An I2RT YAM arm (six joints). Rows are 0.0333 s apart.
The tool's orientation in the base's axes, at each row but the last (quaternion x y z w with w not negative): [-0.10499 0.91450 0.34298 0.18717]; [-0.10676 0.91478 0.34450 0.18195]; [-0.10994 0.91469 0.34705 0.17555]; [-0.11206 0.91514 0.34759 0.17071]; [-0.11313 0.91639 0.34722 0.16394]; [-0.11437 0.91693 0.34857 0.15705]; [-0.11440 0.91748 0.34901 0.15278]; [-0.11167 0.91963 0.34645 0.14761]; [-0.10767 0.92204 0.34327 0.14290]
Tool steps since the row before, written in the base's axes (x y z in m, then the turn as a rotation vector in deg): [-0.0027 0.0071 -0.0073 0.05 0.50 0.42]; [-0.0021 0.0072 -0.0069 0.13 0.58 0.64]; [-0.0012 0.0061 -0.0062 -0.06 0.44 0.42]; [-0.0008 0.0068 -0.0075 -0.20 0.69 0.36]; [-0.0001 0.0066 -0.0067 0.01 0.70 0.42]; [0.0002 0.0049 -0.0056 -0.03 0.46 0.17]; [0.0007 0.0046 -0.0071 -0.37 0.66 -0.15]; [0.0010 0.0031 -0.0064 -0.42 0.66 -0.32]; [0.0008 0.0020 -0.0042 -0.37 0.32 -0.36]
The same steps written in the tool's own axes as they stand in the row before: [0.0050 0.0018 0.0091 -0.25 0.60 0.06]; [0.0042 0.0019 0.0091 -0.42 0.77 -0.02]; [0.0031 0.0012 0.0081 -0.15 0.59 -0.01]; [0.0031 0.0008 0.0096 -0.02 0.79 0.17]; [0.0020 0.0009 0.0091 -0.23 0.76 0.18]; [0.0014 0.0001 0.0073 -0.08 0.45 0.18]; [0.0014 -0.0012 0.0083 0.33 0.51 0.48]; [0.0010 -0.0019 0.0069 0.43 0.42 0.59]; [0.0005 -0.0013 0.0045 0.44 0.13 0.40]
